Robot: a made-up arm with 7 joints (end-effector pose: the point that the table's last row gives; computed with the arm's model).
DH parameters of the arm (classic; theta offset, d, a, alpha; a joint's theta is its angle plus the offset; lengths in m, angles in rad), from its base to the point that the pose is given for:
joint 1: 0 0.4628 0.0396 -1.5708
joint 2: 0 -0.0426 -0.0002 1.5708
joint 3: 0 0.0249 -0.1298 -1.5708
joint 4: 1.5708 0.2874 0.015 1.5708
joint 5: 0 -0.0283 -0.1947 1.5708
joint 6: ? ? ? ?
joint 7: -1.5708 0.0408 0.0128 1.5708
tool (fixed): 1.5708 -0.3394 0 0
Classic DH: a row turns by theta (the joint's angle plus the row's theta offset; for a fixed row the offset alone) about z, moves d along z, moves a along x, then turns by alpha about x.
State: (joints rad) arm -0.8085 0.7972 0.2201 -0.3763 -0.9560 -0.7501 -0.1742
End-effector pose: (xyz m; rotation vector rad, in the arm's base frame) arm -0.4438 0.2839 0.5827 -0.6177 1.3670 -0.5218
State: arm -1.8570 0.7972 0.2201 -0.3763 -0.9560 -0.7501 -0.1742
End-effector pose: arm 0.0247 0.5262 0.5827 0.1631 1.6285 -1.3452
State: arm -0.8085 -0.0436 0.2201 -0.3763 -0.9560 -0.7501 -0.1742
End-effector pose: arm -0.3786 0.2157 0.1318 -0.8675 0.6465 -1.0418
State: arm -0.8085 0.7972 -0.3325 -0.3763 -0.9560 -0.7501 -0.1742
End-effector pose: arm -0.2432 0.4494 0.5634 -0.6693 1.7149 -0.9713
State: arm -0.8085 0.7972 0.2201 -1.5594 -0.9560 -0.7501 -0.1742
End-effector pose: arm -0.1683 0.1620 0.1358 -0.6787 0.3267 -1.2791
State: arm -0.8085 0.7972 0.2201 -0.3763 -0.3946 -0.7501 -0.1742
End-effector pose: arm -0.3915 0.4274 0.4988 -0.0387 1.2278 -0.4518
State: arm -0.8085 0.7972 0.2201 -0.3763 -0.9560 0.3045 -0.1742
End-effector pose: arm -0.0084 -0.0951 0.2568 -0.8504 0.3301 -0.2620
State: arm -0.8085 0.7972 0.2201 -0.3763 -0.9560 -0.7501 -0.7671
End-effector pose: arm -0.3770 0.1525 0.7155 -1.0945 1.5265 -0.1042
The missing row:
joint 6: 0 -0.057 0.3254 -1.5708
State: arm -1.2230 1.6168 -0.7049 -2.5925 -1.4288 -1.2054 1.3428
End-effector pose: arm 0.0128 -0.1726 -0.0889 -0.7277 -0.8356 -1.8870
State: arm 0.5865 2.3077 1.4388 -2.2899 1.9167 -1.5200 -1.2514
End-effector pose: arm -0.1336 0.3755 0.6803 1.4367 -0.6393 0.9357
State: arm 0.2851 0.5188 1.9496 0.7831 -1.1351 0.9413 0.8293
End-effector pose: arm -0.3907 -0.3228 0.1439 0.4967 0.4387 3.0378
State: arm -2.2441 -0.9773 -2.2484 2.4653 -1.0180 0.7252 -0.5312
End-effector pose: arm 0.0027 -0.4920 0.6039 0.3275 -1.1416 -2.0281
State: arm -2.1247 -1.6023 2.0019 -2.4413 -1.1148 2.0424 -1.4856
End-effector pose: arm -0.7615 0.2735 0.2498 -0.6391 2.2013 0.1533
